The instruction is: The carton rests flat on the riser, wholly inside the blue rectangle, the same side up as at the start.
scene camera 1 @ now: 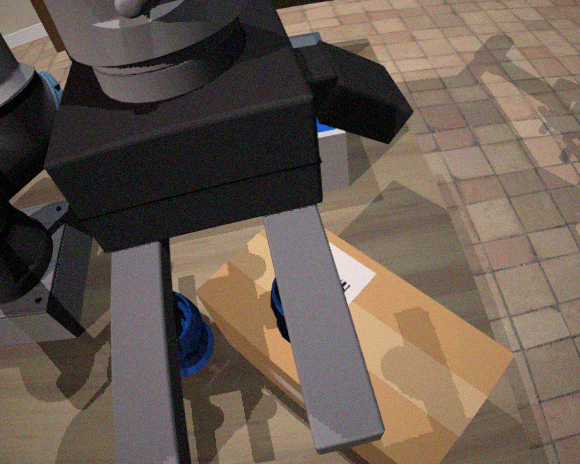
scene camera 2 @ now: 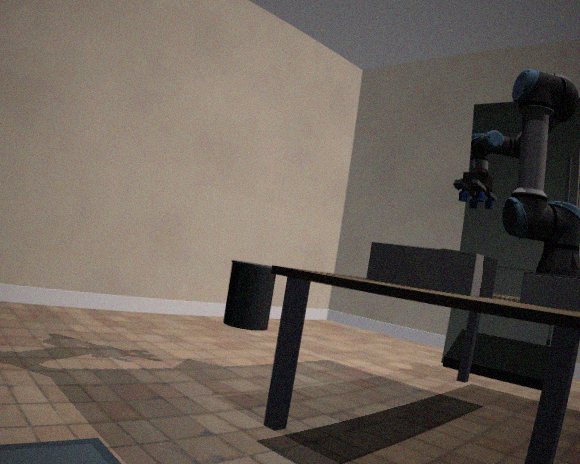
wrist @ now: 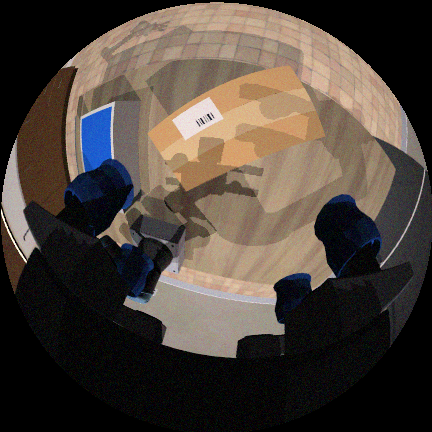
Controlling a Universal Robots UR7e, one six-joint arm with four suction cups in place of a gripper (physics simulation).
My suction head (scene camera 1: 195,346) holds nothing. The cup is 29 cm from the middle of a brown cardboard carton (scene camera 1: 431,371), above it. On the table rests a grey riser (scene camera 2: 471,274).
The brown cardboard carton is seen too in the wrist view (wrist: 259,113). The grey riser is seen too in scene camera 1 (scene camera 1: 332,142). My suction head shows as well in the wrist view (wrist: 343,229).
